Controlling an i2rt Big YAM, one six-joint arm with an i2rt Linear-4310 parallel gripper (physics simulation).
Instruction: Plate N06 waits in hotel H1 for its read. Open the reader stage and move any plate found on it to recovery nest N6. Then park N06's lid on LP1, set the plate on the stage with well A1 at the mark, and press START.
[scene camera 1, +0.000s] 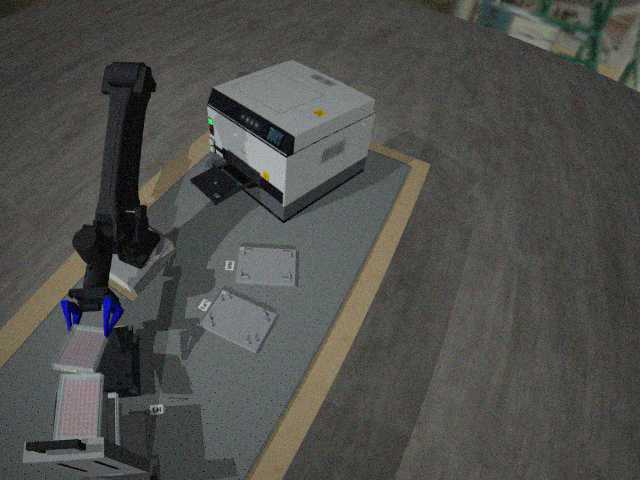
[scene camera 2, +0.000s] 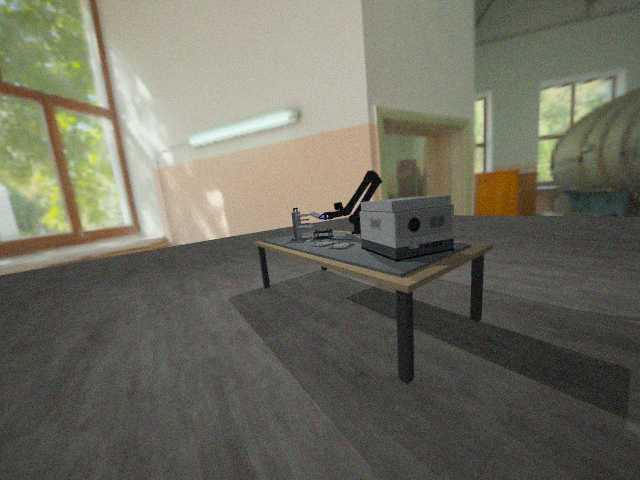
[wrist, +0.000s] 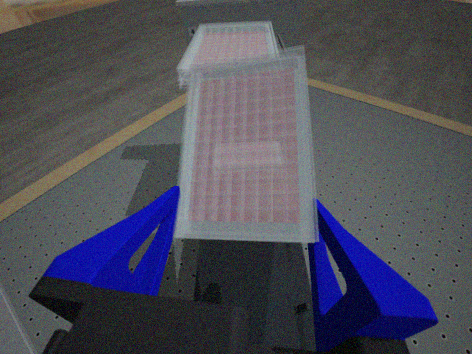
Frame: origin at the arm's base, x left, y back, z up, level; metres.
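Seen in the pictures: gripper, between the fingertips: (scene camera 1: 88, 337) (scene camera 2: 320, 217) (wrist: 243, 198); arm's base, origin of its link: (scene camera 1: 139, 248) (scene camera 2: 359, 232).
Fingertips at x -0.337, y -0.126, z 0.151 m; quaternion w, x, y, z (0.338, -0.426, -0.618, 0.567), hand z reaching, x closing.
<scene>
Pixels of each thing's top centre, then the offset from my fingertips to it. "pt": a spot on its surface instead.
- second pink plate, centre of its top: (wrist: 232, 39) (scene camera 1: 76, 405) dx -0.135, dy -0.086, dz +0.045 m
- reader, centre of its top: (scene camera 1: 292, 91) (scene camera 2: 402, 198) dx +0.873, dy -0.144, dz +0.122 m
- H1 label, a spot on its surface: (scene camera 1: 156, 409) pt dx -0.047, dy -0.136, dz -0.189 m
My gripper (scene camera 1: 88, 331) (wrist: 243, 198) is shut on the near end of a clear-rimmed plate with pink wells (scene camera 1: 82, 351) (wrist: 247, 140), held level above the mat. A second pink plate (scene camera 1: 78, 405) (wrist: 235, 44) is just beyond it, at hotel H1 (scene camera 1: 124, 459) (scene camera 2: 296, 224). I cannot read which plate is N06, nor tell whether a separate lid is on the held one. The reader (scene camera 1: 325, 149) (scene camera 2: 405, 227) has its dark stage (scene camera 1: 216, 184) sticking out at the front, with no plate on it. Its START button is too small to tell.
Two grey flat nests (scene camera 1: 267, 266) (scene camera 1: 240, 320) lie on the mat between reader and hotel; their labels are hard to read. A black stand (scene camera 1: 121, 361) (scene camera 2: 323, 233) is beside and below the held plate. The H1 label (scene camera 1: 156, 409) lies right of the hotel.
</scene>
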